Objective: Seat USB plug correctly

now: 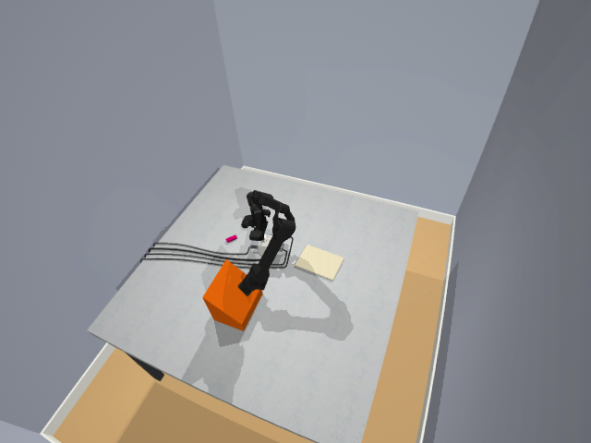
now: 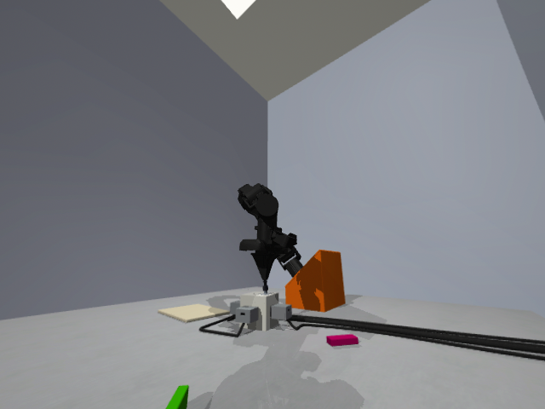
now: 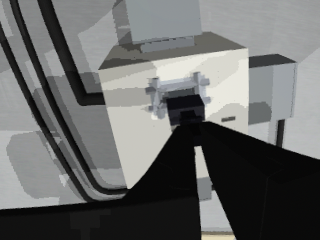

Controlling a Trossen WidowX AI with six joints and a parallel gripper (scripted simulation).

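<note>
My gripper tip is now 2 cm above the black USB plug. Also, from my gripper tip: magenta block 20 cm to the left, 11 cm below, 2 cm behind; then beige pad 29 cm to the right, 11 cm below, 5 cm ahead; then grey socket frame 4 cm below.
</note>
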